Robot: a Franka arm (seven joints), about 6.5 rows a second.
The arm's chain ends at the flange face. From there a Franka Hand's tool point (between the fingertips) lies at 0.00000 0.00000 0.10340 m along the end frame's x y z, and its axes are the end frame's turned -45 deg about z.
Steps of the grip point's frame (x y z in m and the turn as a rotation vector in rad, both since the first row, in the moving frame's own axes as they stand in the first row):
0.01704, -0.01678, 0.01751, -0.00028, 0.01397, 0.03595
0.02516, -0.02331, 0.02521, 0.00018, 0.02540, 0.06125
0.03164, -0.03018, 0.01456, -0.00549, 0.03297, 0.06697
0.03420, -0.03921, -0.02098, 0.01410, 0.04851, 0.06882
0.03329, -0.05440, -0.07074, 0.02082, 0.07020, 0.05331
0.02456, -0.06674, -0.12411, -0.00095, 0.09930, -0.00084
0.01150, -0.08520, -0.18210, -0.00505, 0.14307, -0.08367
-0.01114, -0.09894, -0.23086, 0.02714, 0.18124, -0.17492
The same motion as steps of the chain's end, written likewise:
-0.00088, -0.02293, 0.01752, 0.00968, 0.01008, 0.03595
-0.00059, -0.03246, 0.02524, 0.01809, 0.01783, 0.06125
-0.00184, -0.04180, 0.01462, 0.01943, 0.02720, 0.06697
-0.00621, -0.04742, -0.02085, 0.04427, 0.02433, 0.06882
-0.01871, -0.05546, -0.07046, 0.06436, 0.03492, 0.05331
-0.03714, -0.05738, -0.12360, 0.06954, 0.07089, -0.00084
-0.06247, -0.05788, -0.18104, 0.09759, 0.10474, -0.08367
-0.08766, -0.04603, -0.22913, 0.14735, 0.10897, -0.17492

